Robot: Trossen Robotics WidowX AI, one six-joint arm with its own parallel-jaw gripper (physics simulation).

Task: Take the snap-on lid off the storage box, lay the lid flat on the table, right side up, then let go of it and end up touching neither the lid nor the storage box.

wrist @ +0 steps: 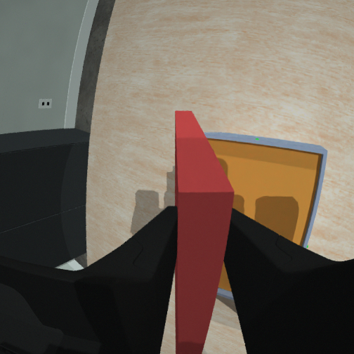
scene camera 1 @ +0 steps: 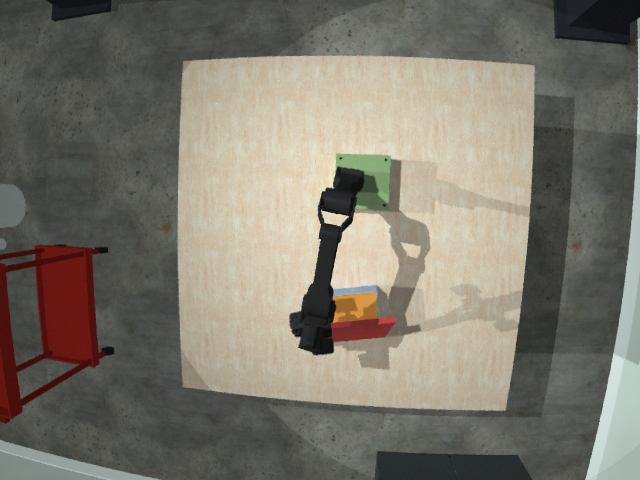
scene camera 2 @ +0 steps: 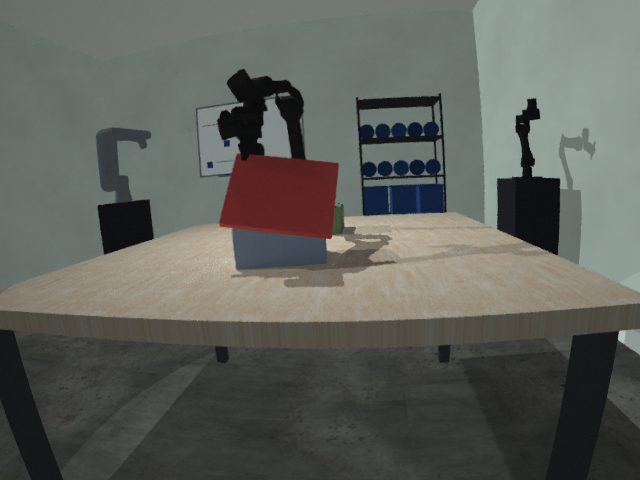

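Note:
The red lid (scene camera 1: pixel 361 331) (scene camera 2: pixel 281 196) (wrist: pixel 202 260) is off the box's top at its near-upright tilt, with its lower long edge down along the near side of the storage box in scene camera 2. The blue-grey storage box (scene camera 1: pixel 356 290) (scene camera 2: pixel 281 250) (wrist: pixel 270 141) stands on the table, and its orange inside shows in scene camera 1 and the wrist view. My gripper (scene camera 2: pixel 246 156) (wrist: pixel 198 215) is shut on the lid near its raised left corner in scene camera 2. The arm hides part of the box and lid in scene camera 1. Whether the lid's lower part touches the box is unclear.
The wooden table (scene camera 1: pixel 248 129) (scene camera 2: pixel 155 268) carries a green block (scene camera 1: pixel 379 180) (scene camera 2: pixel 338 219) behind the box, under the arm's base end in scene camera 1. A red frame (scene camera 1: pixel 67 304) stands on the floor left of the table.

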